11 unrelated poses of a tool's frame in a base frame.
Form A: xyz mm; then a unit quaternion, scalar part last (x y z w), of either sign.
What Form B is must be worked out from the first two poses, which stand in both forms.
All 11 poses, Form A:
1: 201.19 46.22 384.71 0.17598 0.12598 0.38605 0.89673
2: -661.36 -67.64 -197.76 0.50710 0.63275 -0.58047 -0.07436
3: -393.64 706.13 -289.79 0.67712 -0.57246 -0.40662 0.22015
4: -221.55 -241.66 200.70 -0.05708 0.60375 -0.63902 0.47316
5: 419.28 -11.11 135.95 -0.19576 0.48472 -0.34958 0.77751
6: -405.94 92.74 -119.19 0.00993 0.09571 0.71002 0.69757
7: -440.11 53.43 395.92 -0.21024 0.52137 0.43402 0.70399
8: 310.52 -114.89 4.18 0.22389 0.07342 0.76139 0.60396
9: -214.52 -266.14 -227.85 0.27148 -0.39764 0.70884 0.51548
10: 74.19 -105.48 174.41 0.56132 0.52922 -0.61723 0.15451
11: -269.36 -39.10 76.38 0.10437 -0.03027 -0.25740 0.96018
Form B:
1: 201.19 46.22 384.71 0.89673 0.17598 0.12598 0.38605
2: -661.36 -67.64 -197.76 0.07436 -0.50710 -0.63275 0.58047
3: -393.64 706.13 -289.79 0.22015 0.67712 -0.57246 -0.40662
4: -221.55 -241.66 200.70 0.47316 -0.05708 0.60375 -0.63902
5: 419.28 -11.11 135.95 0.77751 -0.19576 0.48472 -0.34958
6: -405.94 92.74 -119.19 0.69757 0.00993 0.09571 0.71002
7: -440.11 53.43 395.92 0.70399 -0.21024 0.52137 0.43402
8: 310.52 -114.89 4.18 0.60396 0.22389 0.07342 0.76139
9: -214.52 -266.14 -227.85 0.51548 0.27148 -0.39764 0.70884
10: 74.19 -105.48 174.41 0.15451 0.56132 0.52922 -0.61723
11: -269.36 -39.10 76.38 0.96018 0.10437 -0.03027 -0.25740
